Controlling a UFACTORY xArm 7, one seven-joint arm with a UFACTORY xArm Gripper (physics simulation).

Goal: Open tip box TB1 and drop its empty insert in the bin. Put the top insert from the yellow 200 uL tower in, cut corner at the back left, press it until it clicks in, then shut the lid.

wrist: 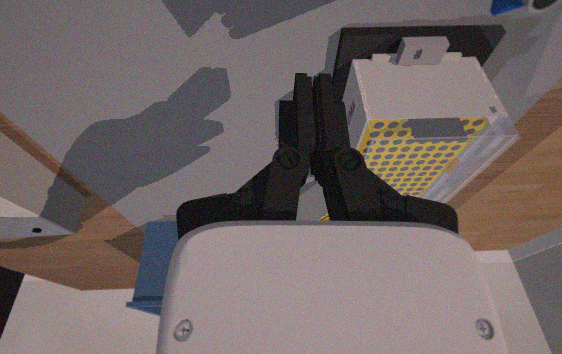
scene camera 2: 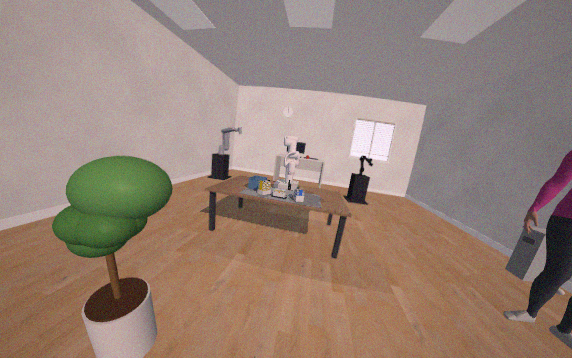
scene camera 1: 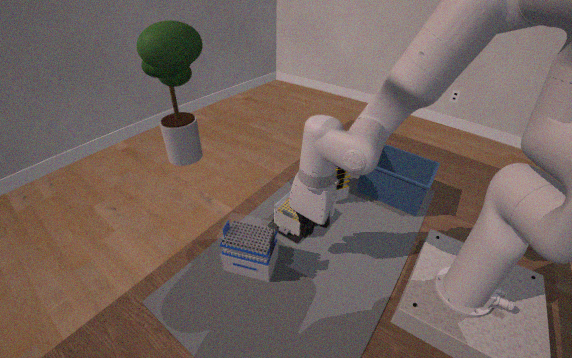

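Note:
Tip box TB1 (scene camera 1: 286, 223) (scene camera 2: 279, 194) (wrist: 422, 87) stands upright in a dark holder (wrist: 360, 42). Its yellow perforated insert (scene camera 1: 285, 206) (wrist: 415, 155) sits inside. Clear lid plastic (wrist: 475, 165) shows over and beside the insert; I cannot tell for certain whether the lid is shut. My gripper (scene camera 1: 305, 231) (wrist: 308, 94) is shut and empty, beside TB1's side wall; its exact height is unclear. The yellow tower (scene camera 1: 343, 179) (scene camera 2: 264, 187) is partly hidden behind the arm in scene camera 1. The blue bin (scene camera 1: 407, 177) (scene camera 2: 257, 181) (wrist: 156, 265) stands beyond it.
A blue-trimmed tip tower (scene camera 1: 248, 250) (scene camera 2: 299, 195) stands near TB1 on the grey mat (scene camera 1: 350, 285). The arm's pale base plate (scene camera 1: 487, 330) is at the right. A potted plant (scene camera 1: 170, 47) (scene camera 2: 117, 187) and a person (scene camera 2: 560, 220) are away from the table.

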